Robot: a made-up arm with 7 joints.
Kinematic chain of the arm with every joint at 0, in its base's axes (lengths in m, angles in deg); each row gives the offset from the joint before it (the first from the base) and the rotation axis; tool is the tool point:
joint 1: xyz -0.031 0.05 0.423 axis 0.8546 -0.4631 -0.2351
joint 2: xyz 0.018 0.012 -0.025 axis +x
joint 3: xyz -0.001 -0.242 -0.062 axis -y
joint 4: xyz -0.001 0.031 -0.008 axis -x
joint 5: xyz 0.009 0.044 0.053 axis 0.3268 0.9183 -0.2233
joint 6: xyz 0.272 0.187 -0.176 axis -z
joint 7: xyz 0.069 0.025 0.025 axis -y
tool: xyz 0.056 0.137 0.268
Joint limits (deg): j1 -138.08..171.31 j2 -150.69..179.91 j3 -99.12..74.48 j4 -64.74..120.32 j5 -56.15..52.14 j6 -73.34..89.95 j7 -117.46..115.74
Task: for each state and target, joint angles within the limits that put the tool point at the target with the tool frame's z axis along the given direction. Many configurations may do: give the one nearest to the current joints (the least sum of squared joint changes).
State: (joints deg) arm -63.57 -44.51 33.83 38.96 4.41 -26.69 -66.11
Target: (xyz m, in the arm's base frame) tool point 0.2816 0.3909 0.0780 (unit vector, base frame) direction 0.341 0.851 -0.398
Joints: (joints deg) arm -31.61 -26.24 55.51 3.30 3.98 -47.22 -93.25
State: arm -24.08 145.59 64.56 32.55 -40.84 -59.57 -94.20
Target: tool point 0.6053 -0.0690 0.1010 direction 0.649 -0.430 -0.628
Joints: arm -9.09 151.48 70.83 49.36 -17.35 -19.40 -117.40
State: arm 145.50 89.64 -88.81 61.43 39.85 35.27 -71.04
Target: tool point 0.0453 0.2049 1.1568 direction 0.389 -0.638 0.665
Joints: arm 141.07 47.55 -85.61 45.70 12.56 30.00 -51.45
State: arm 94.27 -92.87 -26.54 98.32 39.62 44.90 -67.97
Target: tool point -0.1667 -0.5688 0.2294 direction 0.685 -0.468 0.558
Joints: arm 103.44 -99.58 -44.77 93.74 44.34 71.12 -54.15
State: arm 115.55 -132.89 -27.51 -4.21 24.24 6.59 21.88
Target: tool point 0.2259 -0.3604 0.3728 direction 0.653 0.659 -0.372
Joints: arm 85.57 -148.94 -2.05 42.63 18.68 24.40 21.34
